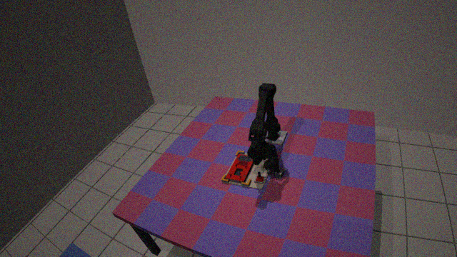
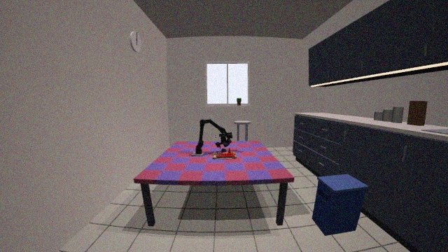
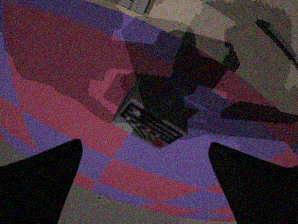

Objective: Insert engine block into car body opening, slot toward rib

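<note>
The grey engine block is 40 mm below my gripper tip.
</note>
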